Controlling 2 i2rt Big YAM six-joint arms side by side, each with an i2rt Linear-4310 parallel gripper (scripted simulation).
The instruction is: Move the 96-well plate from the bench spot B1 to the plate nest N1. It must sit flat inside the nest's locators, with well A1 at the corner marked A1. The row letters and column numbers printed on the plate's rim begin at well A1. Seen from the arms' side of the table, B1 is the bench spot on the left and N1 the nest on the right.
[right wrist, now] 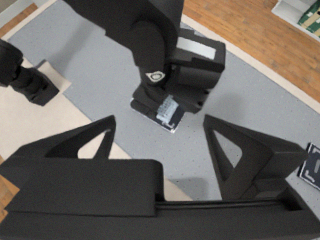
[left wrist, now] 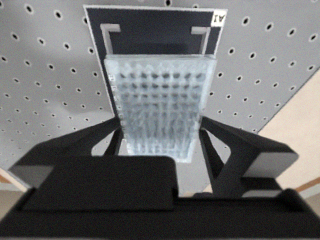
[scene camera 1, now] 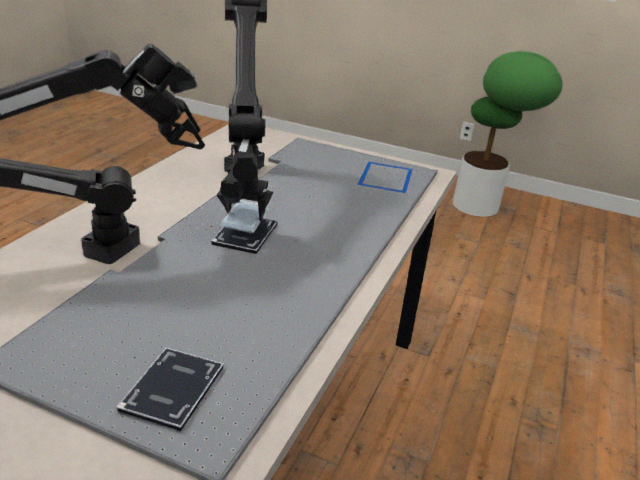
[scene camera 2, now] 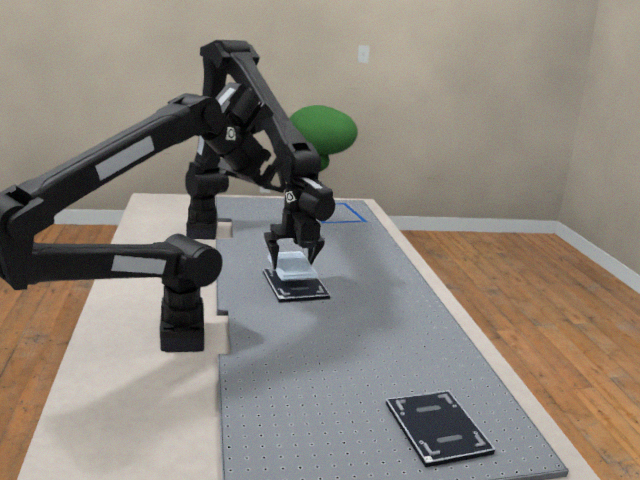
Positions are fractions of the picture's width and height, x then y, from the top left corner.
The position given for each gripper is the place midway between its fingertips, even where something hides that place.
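Labels:
The right gripper appears in scene camera 1 (0.31, 0.29), in scene camera 2 (0.42, 0.38) and in the right wrist view (0.50, 0.50). The left wrist view has the right gripper out of frame.

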